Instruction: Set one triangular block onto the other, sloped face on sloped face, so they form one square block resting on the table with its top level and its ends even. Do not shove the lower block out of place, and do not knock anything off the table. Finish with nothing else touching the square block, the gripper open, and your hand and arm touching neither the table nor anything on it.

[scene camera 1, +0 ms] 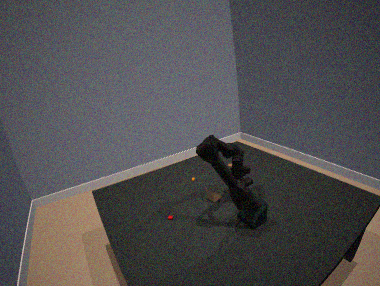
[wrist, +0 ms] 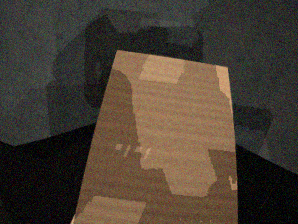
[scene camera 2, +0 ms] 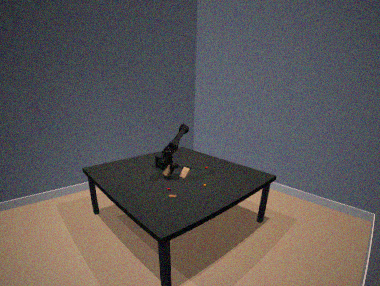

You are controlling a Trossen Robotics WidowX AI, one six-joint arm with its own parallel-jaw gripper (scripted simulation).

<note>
My gripper [wrist: 160, 135] carries a tan triangular block [wrist: 164, 139].
</note>
